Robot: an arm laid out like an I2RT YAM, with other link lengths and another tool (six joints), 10 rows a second.
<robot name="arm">
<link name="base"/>
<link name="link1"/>
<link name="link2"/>
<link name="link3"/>
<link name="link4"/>
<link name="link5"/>
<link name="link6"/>
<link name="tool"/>
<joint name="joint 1" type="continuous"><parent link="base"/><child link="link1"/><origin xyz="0.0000 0.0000 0.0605" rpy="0.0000 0.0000 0.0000"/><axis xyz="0 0 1"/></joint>
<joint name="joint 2" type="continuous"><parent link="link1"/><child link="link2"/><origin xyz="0.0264 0.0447 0.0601" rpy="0.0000 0.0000 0.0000"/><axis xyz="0 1 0"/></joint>
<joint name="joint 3" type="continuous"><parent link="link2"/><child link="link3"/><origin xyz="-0.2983 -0.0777 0.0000" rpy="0.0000 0.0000 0.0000"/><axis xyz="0 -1 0"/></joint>
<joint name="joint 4" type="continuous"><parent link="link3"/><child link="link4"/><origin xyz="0.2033 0.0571 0.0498" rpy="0.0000 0.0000 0.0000"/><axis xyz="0 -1 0"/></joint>
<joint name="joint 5" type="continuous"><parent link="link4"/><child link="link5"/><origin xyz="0.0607 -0.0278 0.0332" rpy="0.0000 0.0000 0.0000"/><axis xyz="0 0 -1"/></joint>
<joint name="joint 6" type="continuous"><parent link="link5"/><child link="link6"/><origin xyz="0.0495 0.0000 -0.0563" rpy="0.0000 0.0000 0.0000"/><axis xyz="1 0 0"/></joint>
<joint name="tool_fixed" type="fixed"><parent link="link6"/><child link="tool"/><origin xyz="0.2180 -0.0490 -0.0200" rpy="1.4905 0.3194 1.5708"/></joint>
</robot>
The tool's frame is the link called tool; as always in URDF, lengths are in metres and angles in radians. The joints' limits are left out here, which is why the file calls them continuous.
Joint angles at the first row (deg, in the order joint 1, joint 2, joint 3, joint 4, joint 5, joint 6):
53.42, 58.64, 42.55, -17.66, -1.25, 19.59
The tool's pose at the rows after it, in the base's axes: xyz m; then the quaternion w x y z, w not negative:
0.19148 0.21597 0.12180 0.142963 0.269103 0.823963 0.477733
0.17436 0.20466 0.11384 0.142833 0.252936 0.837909 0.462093
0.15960 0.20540 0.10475 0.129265 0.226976 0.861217 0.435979
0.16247 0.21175 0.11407 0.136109 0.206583 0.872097 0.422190
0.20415 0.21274 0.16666 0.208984 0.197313 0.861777 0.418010
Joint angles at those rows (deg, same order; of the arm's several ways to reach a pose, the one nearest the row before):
60.72, 51.61, 38.59, -21.87, 4.37, 22.84
66.96, 48.96, 38.14, -26.44, 8.77, 24.52
70.48, 50.79, 39.55, -29.88, 9.06, 24.26
71.10, 53.87, 43.48, -32.25, 9.48, 22.07
69.01, 57.91, 53.99, -36.55, 15.36, 16.54

